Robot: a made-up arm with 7 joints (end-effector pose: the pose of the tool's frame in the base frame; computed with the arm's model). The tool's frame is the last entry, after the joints.
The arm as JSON. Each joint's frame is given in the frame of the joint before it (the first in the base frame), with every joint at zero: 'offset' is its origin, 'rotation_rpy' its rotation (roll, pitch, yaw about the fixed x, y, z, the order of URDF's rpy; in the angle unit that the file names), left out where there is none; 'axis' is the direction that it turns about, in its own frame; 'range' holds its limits. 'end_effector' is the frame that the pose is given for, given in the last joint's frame.
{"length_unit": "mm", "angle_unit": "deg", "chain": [
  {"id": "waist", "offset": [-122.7, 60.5, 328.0], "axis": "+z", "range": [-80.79, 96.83]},
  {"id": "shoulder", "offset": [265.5, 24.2, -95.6], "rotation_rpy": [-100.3, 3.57, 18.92], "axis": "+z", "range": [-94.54, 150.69]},
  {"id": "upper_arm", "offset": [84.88, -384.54, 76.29], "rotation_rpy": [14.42, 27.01, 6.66], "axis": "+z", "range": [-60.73, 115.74]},
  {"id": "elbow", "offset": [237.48, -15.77, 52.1], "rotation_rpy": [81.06, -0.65, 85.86], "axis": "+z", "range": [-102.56, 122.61]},
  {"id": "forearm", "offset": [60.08, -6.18, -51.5], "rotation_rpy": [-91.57, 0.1, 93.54], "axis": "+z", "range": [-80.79, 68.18]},
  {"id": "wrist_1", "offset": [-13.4, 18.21, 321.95], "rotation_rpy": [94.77, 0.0, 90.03], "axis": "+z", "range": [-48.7, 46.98]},
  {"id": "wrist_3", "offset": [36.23, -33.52, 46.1], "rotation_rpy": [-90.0, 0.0, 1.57], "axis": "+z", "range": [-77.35, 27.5]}
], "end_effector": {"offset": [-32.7, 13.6, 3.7], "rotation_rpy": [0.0, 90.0, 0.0]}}
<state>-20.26 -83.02 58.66 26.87 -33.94 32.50 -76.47</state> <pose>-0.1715 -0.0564 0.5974 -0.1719 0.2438 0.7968 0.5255</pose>
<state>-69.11 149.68 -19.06 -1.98 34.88 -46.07 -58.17</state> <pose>-0.0028 -0.3722 -0.3955 0.1897 0.4381 0.7617 0.4380</pose>
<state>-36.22 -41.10 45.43 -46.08 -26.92 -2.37 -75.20</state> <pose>0.1660 0.1638 0.7637 -0.4277 0.7510 0.2380 0.4432</pose>
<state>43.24 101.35 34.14 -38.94 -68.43 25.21 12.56</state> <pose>0.1791 0.5905 -0.2703 -0.1113 -0.7444 -0.4917 0.4379</pose>
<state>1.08 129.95 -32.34 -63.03 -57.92 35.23 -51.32</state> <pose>0.3224 0.3252 -0.3731 0.1953 -0.8665 -0.1496 0.4344</pose>
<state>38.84 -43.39 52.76 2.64 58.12 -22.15 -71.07</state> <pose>0.0679 0.2578 0.7124 -0.5270 -0.4382 0.7281 0.0095</pose>
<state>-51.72 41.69 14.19 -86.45 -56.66 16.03 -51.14</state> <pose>0.6381 -0.1688 0.2498 0.0659 -0.9605 -0.2495 0.1041</pose>
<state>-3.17 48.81 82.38 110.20 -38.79 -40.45 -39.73</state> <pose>0.2258 0.1272 0.3492 0.4701 0.7262 0.1345 0.4833</pose>
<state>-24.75 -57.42 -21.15 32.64 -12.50 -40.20 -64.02</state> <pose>-0.2659 -0.0116 0.6771 -0.6352 -0.2050 -0.1340 0.7325</pose>
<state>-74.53 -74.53 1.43 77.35 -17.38 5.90 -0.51</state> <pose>-0.3070 -0.0119 0.5464 -0.9074 -0.2658 0.0788 0.3160</pose>
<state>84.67 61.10 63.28 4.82 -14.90 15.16 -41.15</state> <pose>-0.1665 0.7901 0.1010 0.0656 -0.6894 -0.5528 0.4635</pose>
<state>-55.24 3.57 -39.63 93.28 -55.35 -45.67 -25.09</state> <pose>0.1577 -0.3587 0.6867 -0.4373 0.1501 0.0176 0.8865</pose>
